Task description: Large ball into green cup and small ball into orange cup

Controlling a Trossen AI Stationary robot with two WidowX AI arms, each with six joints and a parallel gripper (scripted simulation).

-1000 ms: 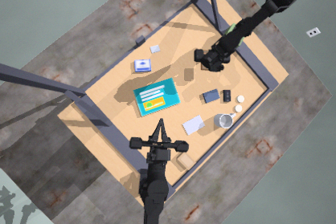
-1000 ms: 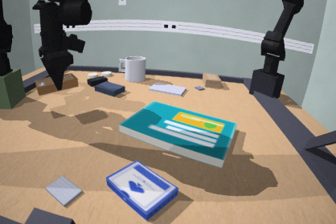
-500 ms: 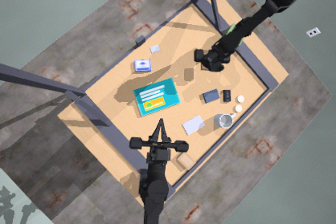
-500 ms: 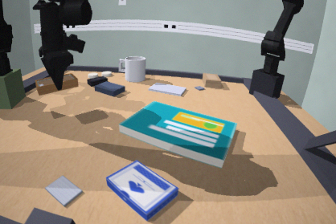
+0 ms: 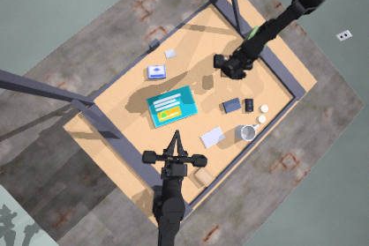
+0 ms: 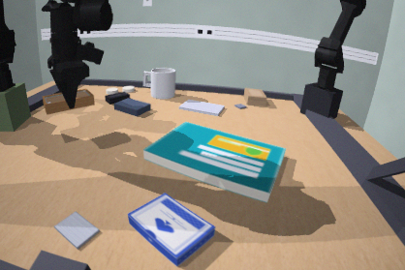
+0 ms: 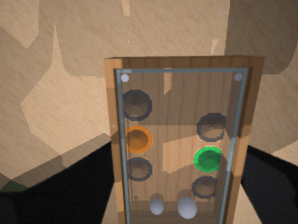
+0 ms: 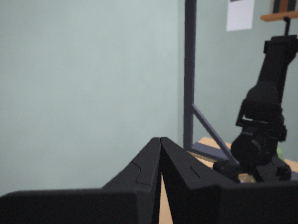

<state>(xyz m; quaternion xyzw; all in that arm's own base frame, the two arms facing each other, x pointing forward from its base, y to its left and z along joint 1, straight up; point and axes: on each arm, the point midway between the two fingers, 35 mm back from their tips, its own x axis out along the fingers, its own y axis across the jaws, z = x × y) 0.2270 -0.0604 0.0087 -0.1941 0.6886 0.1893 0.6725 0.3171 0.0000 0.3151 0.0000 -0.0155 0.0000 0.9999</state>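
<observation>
Now: the covered wooden puzzle 30 mm below my left hand. From my left hand the other things lie so: dark blue box: 140 mm to the right, 140 mm ahead, 100 mm below.
</observation>
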